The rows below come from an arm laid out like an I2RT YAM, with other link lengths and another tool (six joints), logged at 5 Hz.
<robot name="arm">
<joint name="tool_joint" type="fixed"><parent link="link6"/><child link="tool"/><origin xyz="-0.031 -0.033 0.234" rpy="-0.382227 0 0.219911"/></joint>
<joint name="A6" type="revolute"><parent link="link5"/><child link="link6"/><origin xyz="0.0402 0 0.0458" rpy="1.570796 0 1.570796"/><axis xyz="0 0 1"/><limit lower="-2.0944" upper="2.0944"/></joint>
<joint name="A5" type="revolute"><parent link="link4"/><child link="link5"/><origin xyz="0.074 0.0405 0.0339" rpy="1.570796 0 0"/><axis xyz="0 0 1"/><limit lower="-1.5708" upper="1.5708"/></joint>
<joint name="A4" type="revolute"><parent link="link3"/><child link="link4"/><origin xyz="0.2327 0.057 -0.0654"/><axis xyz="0 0 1"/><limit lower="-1.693" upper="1.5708"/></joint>
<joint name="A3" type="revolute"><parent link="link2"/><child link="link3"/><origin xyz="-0.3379 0 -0.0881" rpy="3.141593 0 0"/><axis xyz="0 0 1"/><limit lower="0" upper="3.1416"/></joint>
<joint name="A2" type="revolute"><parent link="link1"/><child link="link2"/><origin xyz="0.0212 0.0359 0.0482" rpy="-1.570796 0 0"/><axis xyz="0 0 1"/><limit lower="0" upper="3.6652"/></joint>
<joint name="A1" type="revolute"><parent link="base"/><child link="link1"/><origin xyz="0 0 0.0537"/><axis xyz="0 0 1"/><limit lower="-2.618" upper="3.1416"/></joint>
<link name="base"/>
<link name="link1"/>
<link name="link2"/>
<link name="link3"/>
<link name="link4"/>
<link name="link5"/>
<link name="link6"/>
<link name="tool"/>
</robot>
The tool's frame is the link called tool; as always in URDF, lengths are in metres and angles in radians.
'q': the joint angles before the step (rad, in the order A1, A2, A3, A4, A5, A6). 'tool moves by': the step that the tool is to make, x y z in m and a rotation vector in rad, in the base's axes. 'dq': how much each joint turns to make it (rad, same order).
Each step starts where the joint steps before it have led.
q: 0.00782 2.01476 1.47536 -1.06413 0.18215 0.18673
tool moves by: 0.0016 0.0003 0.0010 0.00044 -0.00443 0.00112
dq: 0.00037 -0.00078 0.00272 0.00108 -0.00038 -0.00078
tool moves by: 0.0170 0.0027 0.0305 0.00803 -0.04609 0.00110
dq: 0.00107 -0.01822 0.09638 -0.06842 -0.00763 -0.00007
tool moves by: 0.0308 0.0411 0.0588 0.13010 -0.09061 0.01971
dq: 0.01147 -0.01527 0.20418 -0.12678 -0.12894 0.00003
